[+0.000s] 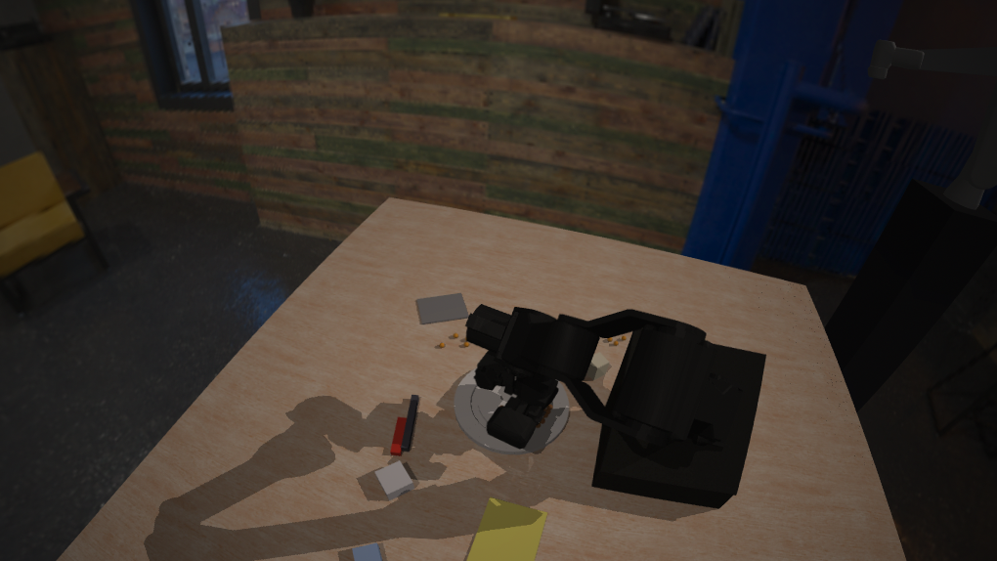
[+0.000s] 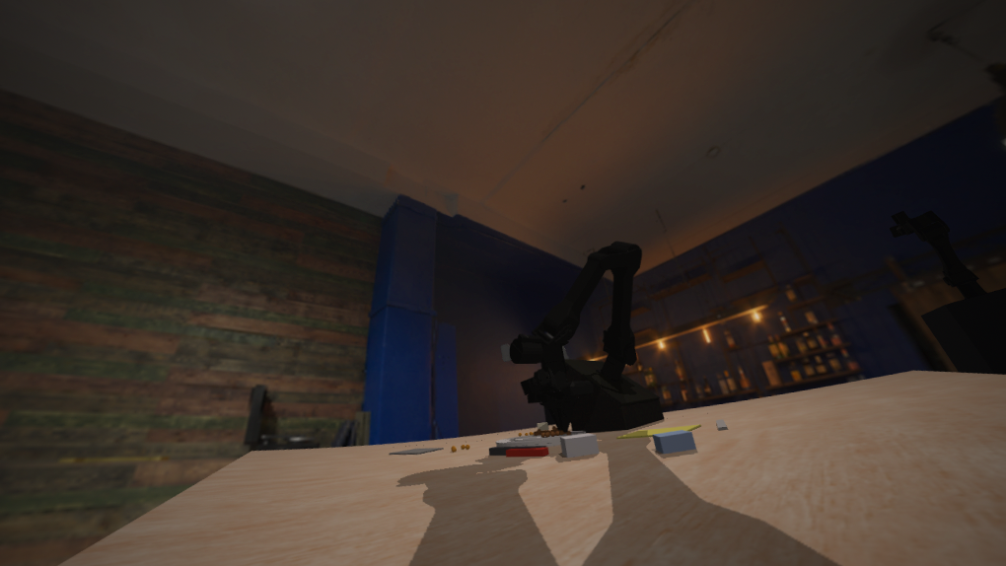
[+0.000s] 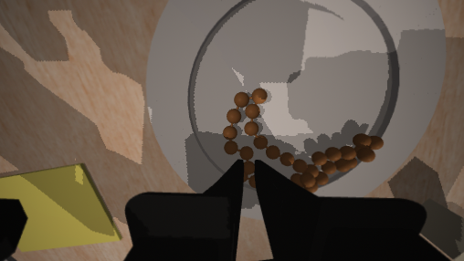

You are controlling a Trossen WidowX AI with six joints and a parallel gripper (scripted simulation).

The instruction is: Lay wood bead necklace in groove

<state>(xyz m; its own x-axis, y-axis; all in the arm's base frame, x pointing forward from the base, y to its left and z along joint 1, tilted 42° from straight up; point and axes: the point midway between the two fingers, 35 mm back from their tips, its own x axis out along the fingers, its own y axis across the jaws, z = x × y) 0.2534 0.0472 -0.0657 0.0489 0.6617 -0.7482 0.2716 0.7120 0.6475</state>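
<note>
My gripper tip is 30 mm short of the round white bead board, 40 mm to the left of it and 10 mm above it. The rest, counted from my gripper tip: dark bar 190 mm ahead, 60 mm to the left, 10 mm below; yellow sheet 10 mm behind, 210 mm to the left, 10 mm below; pale cube 110 mm behind, 150 mm to the right.
</note>
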